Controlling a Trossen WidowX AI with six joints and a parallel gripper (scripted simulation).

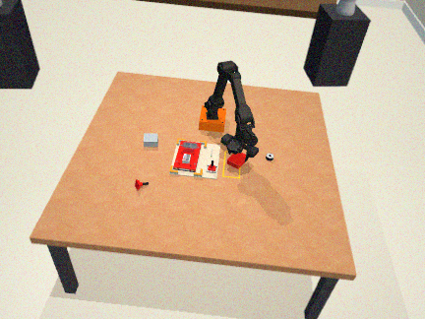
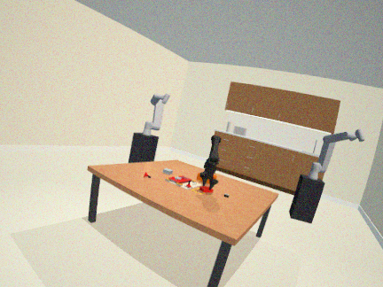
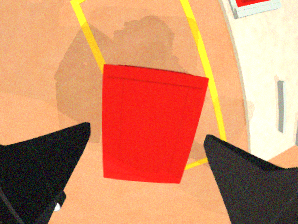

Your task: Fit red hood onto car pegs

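The red hood lies 10 mm below my gripper tip. Round my gripper tip: black-and-white part 170 mm to the left, 20 mm below, 20 mm behind.
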